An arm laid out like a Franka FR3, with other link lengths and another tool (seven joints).
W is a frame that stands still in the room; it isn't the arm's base.
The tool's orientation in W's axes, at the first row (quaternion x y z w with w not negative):
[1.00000, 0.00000, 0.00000, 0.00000]
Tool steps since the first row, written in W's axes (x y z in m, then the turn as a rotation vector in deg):
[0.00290, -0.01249, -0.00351, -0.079, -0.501, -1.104]
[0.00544, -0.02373, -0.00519, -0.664, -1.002, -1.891]
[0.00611, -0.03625, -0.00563, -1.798, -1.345, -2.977]
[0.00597, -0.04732, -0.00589, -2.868, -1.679, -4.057]
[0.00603, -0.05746, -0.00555, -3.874, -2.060, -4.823]
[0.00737, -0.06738, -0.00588, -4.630, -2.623, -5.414]
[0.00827, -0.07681, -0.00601, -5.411, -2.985, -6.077]
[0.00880, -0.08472, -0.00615, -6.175, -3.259, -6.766]
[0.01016, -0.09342, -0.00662, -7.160, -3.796, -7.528]
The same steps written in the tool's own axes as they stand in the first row. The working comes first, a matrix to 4 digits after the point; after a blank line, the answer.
The tool's axes in the first row as the columns of a matrix, in W's axes (used below as rounded here):
[1.0000, 0.0000, 0.0000]
[0.0000, -1.0000, 0.0000]
[0.0000, 0.0000, -1.0000]

[0.00290, 0.01249, 0.00351, -0.079, 0.501, 1.104]
[0.00544, 0.02373, 0.00519, -0.664, 1.002, 1.891]
[0.00611, 0.03625, 0.00563, -1.798, 1.345, 2.977]
[0.00597, 0.04732, 0.00589, -2.868, 1.679, 4.057]
[0.00603, 0.05746, 0.00555, -3.874, 2.060, 4.823]
[0.00737, 0.06738, 0.00588, -4.630, 2.623, 5.414]
[0.00827, 0.07681, 0.00601, -5.411, 2.985, 6.077]
[0.00880, 0.08472, 0.00615, -6.175, 3.259, 6.766]
[0.01016, 0.09342, 0.00662, -7.160, 3.796, 7.528]

